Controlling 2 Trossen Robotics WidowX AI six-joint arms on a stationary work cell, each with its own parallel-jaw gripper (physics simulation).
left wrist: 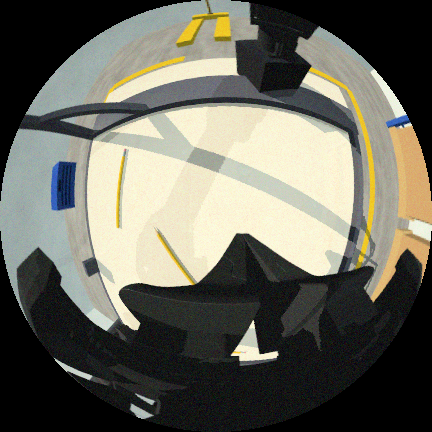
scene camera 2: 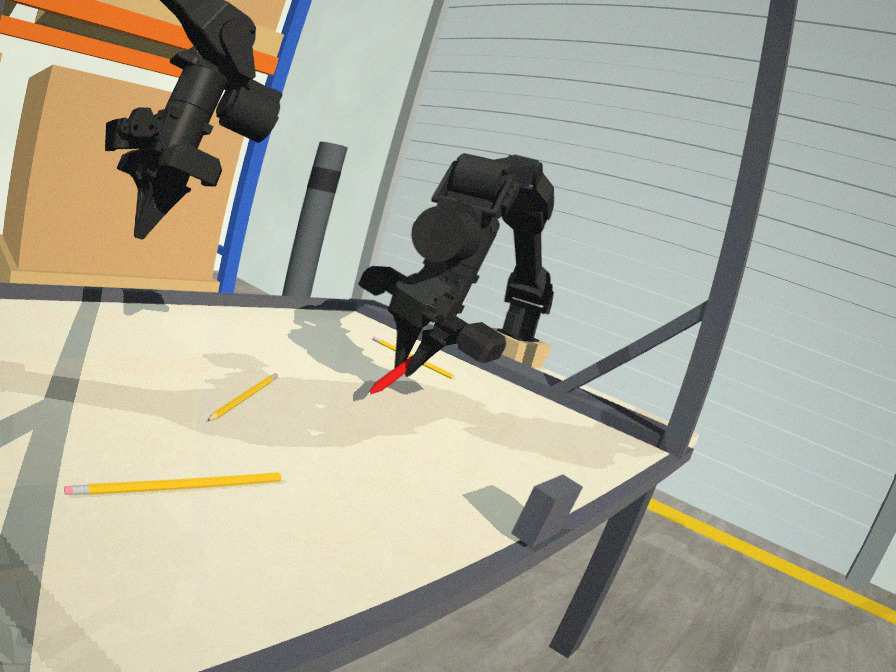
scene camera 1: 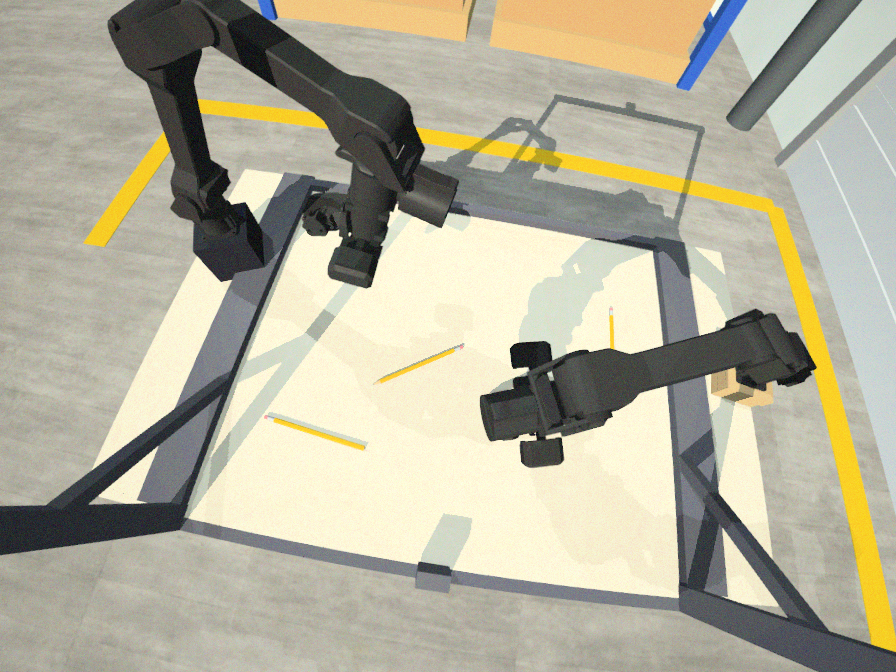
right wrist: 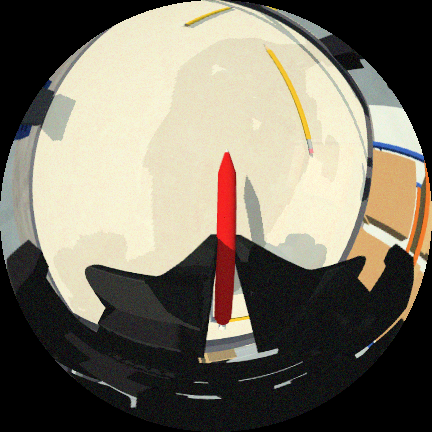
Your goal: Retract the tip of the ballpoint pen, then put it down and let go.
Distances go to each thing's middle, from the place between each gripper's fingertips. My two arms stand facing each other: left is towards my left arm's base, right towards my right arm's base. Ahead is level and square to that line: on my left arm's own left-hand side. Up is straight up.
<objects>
Right now my right hand is 1 cm below the red ballpoint pen [right wrist: 226, 176]. From my right hand the other things lie so: grey block [scene camera 2: 549, 504]: 30 cm behind, 8 cm to the left, 1 cm below; then tan block [scene camera 1: 723, 384]: 45 cm to the right, 17 cm ahead, 2 cm below.
Now: left hand 32 cm to the left of the red ballpoint pen, 14 cm past it and 10 cm above it. Round my left hand: grey block 43 cm behind, 24 cm to the right, 12 cm below; tan block 77 cm to the right, 13 cm below, 4 cm ahead.
</objects>
